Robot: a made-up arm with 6 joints.
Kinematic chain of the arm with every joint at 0, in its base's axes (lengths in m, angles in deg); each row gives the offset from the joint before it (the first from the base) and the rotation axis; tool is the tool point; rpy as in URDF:
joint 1: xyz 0 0 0.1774 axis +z
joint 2: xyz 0 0 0 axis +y
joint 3: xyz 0.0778 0 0.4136 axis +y
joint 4: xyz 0.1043 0 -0.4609 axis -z
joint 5: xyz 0 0 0 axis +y
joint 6: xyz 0.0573 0 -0.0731 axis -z
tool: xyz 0 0 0 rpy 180 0 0
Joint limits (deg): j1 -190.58..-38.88 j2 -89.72..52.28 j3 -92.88..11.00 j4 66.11..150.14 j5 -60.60..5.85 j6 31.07..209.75
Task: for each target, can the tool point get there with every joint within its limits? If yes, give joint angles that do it. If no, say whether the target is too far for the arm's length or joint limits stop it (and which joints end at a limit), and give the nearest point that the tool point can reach.
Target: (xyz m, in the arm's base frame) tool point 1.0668 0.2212 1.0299
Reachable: no: too far | nearest point 0.5580 0.1157 0.7799 | short by 0.577 m
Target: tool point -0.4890 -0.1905 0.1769
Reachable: yes | joints -153.46 13.11 -49.92 137.69 -12.14 49.93
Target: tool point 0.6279 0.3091 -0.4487
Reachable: no: joint limits stop it (at a limit: joint 1, joint 2, joint 4, joint 5) | nearest point 0.2351 -0.2213 -0.1715 | short by 0.716 m
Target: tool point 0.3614 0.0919 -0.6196
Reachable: no: joint limits stop it (at a limit: joint 1, joint 2, joint 4, joint 5) | nearest point 0.2124 -0.2029 -0.1678 | short by 0.560 m
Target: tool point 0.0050 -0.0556 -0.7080
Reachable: no: joint limits stop it (at a limit: joint 2, joint 4, joint 5) | nearest point 0.0199 -0.2208 -0.1618 | short by 0.571 m
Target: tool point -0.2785 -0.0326 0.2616
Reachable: yes | joints -154.66 -22.78 -14.37 102.40 -43.41 76.15
